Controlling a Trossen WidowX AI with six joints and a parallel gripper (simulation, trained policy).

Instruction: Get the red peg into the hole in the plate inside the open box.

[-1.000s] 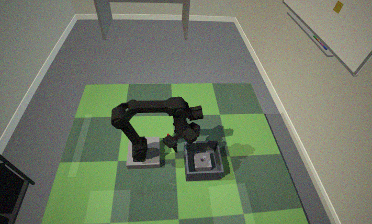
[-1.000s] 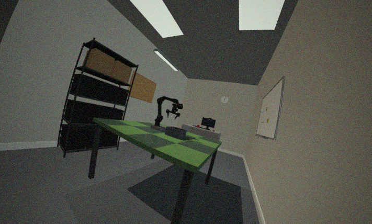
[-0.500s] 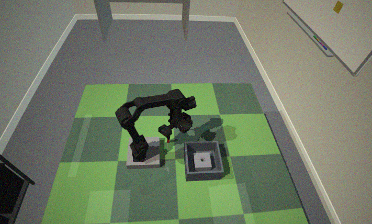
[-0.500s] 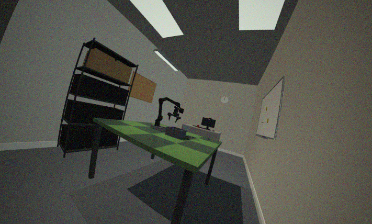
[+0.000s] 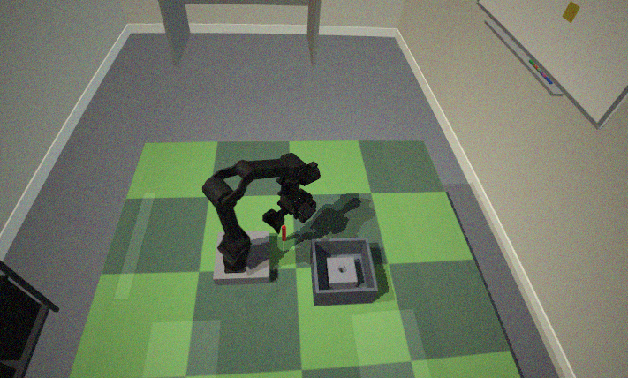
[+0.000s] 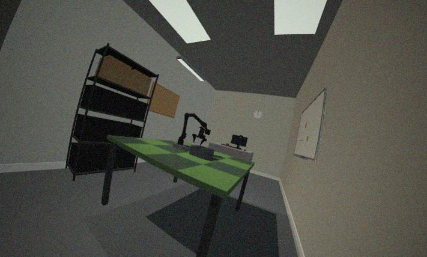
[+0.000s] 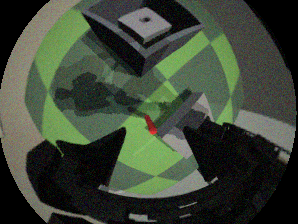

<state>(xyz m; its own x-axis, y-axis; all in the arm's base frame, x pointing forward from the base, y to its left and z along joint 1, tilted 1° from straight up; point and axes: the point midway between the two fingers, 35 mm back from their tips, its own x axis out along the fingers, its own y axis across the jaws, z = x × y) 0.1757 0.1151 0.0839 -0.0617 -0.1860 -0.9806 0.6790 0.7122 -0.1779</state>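
Now: the red peg 1 cm behind my gripper tip, 1 cm to the left of it and 6 cm below it. Round my gripper tip: plate 17 cm ahead, 15 cm to the right, 5 cm below; then grey box 17 cm ahead, 15 cm to the right, 7 cm below.
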